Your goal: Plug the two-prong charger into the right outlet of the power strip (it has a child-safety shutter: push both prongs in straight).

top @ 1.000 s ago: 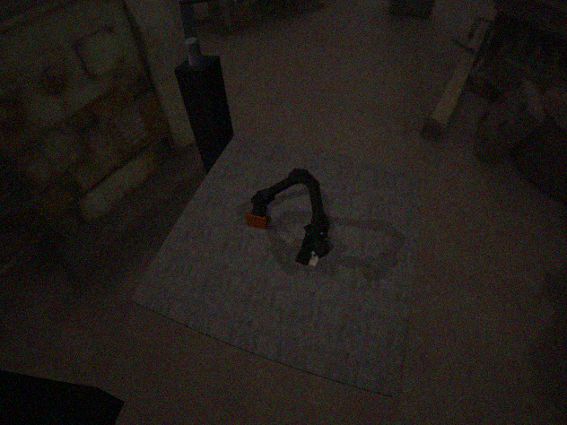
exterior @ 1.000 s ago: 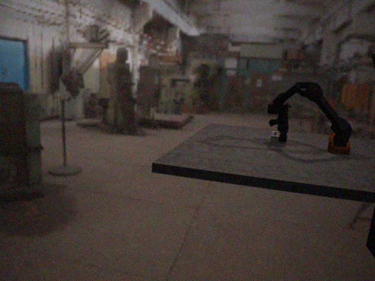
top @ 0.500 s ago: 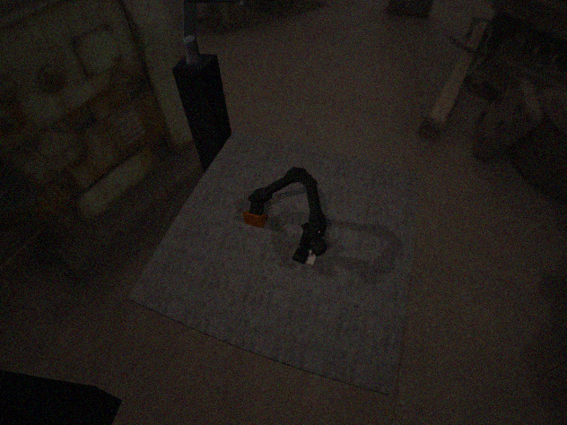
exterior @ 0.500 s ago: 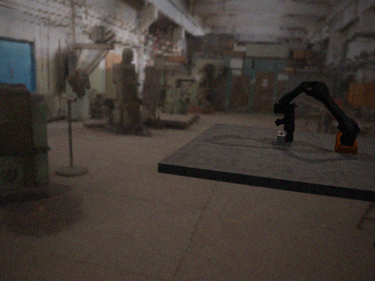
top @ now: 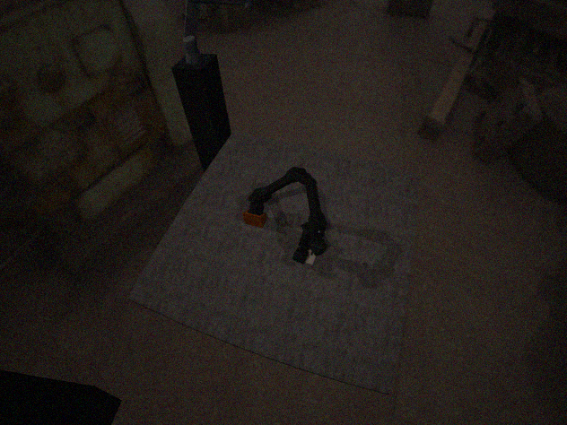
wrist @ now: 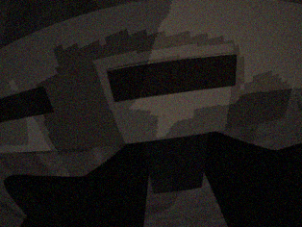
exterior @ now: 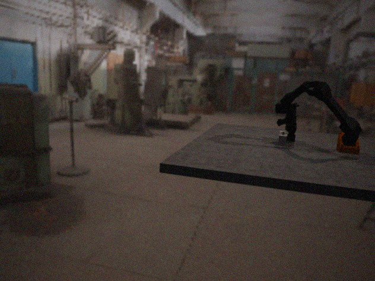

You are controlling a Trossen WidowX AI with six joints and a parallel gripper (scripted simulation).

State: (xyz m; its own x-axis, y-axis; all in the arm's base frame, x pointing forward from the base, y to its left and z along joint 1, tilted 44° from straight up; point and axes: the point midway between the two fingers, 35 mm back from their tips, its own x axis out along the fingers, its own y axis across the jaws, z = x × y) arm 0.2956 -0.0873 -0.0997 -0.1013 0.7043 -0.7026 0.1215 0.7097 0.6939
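The two-prong charger is 2 cm ahead of my gripper tip and 1 cm above it.
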